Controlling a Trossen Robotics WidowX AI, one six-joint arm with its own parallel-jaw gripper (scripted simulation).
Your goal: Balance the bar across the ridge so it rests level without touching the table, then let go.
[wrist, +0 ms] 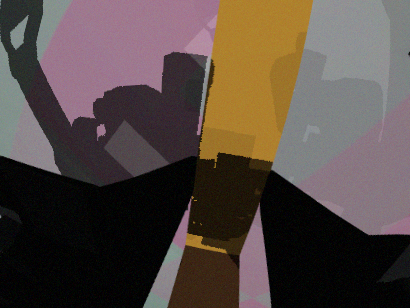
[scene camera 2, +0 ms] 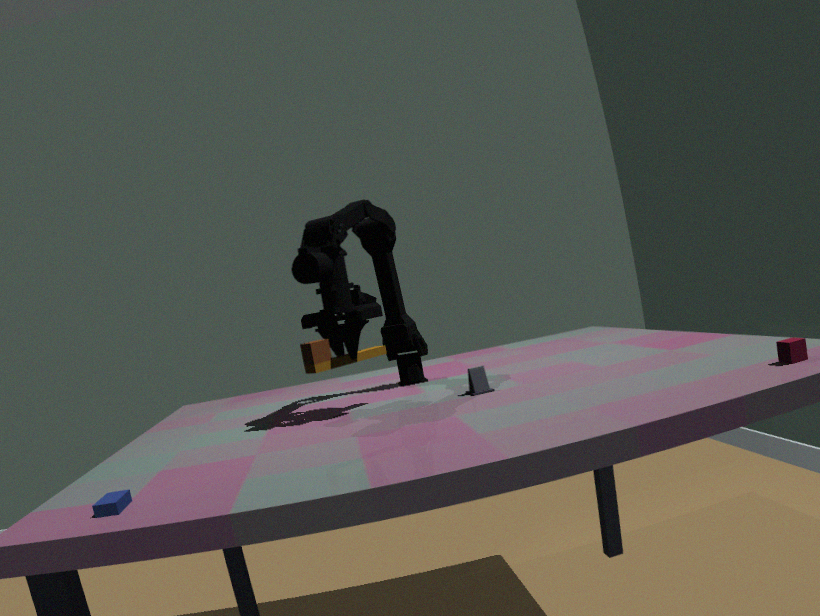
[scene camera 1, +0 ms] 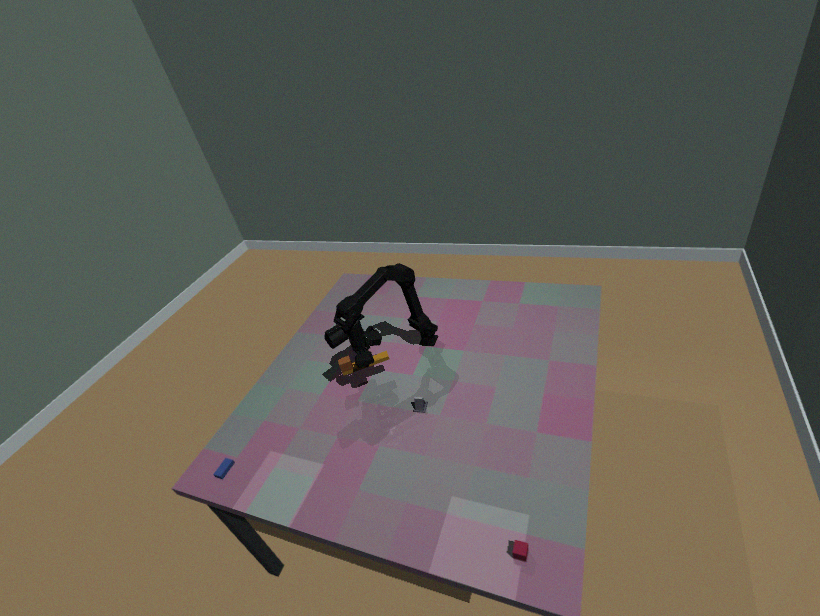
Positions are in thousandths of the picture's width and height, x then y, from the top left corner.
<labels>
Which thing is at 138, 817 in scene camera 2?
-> A blue block.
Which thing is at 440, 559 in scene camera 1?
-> My gripper.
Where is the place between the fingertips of my gripper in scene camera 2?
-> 425, 584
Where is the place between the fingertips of my gripper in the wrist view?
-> At 562, 557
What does my gripper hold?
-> An orange bar.
</labels>
